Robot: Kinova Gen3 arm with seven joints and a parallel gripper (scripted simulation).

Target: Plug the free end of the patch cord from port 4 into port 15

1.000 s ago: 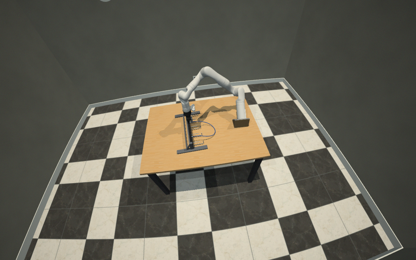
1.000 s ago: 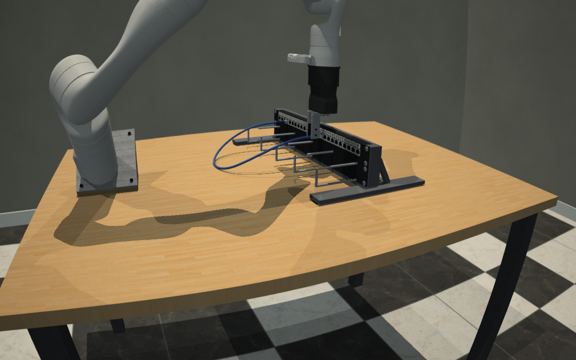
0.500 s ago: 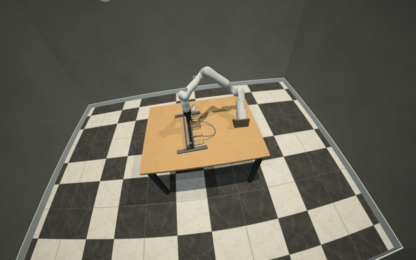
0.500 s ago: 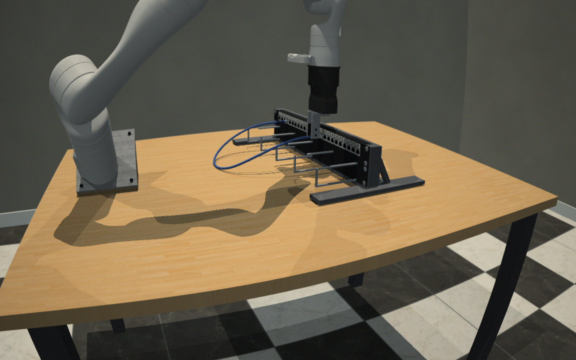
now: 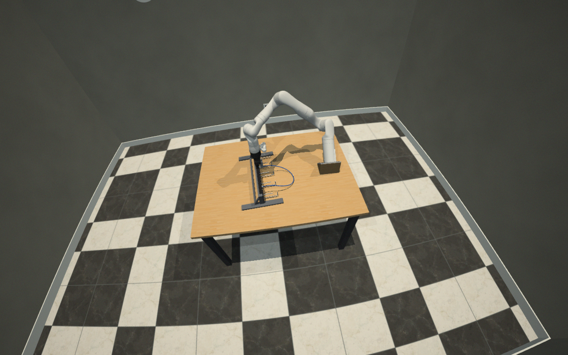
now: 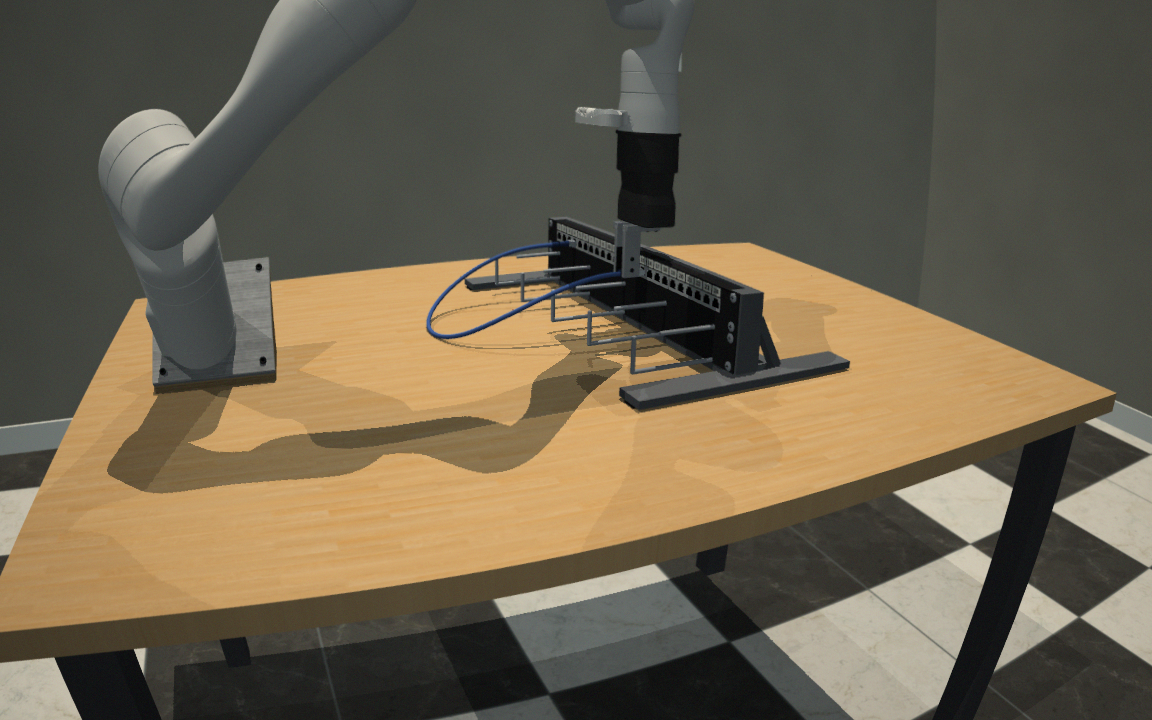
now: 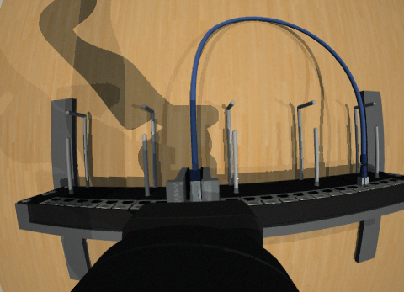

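My gripper is now 1 cm short of the plug and 1 cm above it.
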